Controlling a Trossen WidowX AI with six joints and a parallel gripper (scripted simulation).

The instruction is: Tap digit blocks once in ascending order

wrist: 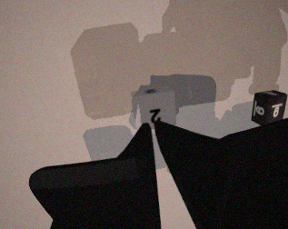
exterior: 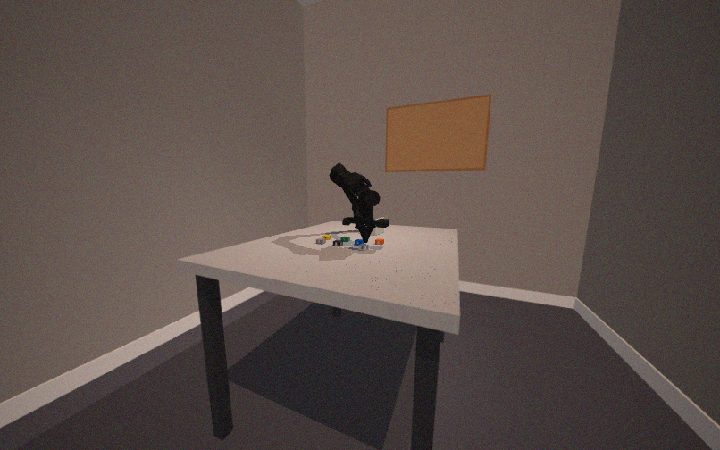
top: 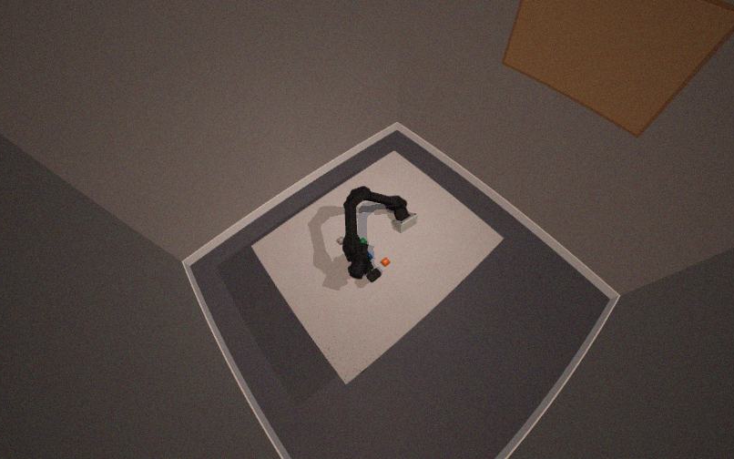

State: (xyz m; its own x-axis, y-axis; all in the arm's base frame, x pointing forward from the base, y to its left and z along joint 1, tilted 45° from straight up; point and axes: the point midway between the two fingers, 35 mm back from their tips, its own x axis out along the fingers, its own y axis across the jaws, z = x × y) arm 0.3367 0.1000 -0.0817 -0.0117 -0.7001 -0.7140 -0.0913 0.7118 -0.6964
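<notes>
My gripper tip is now 20 mm above the white block and 10 mm short of it. The rest, counted from my gripper tip: blue block (60 mm to the right, 60 mm behind, 20 mm below); orange block (110 mm behind, 20 mm below, 10 mm to the left); black block (140 mm to the right, 20 mm below).
</notes>
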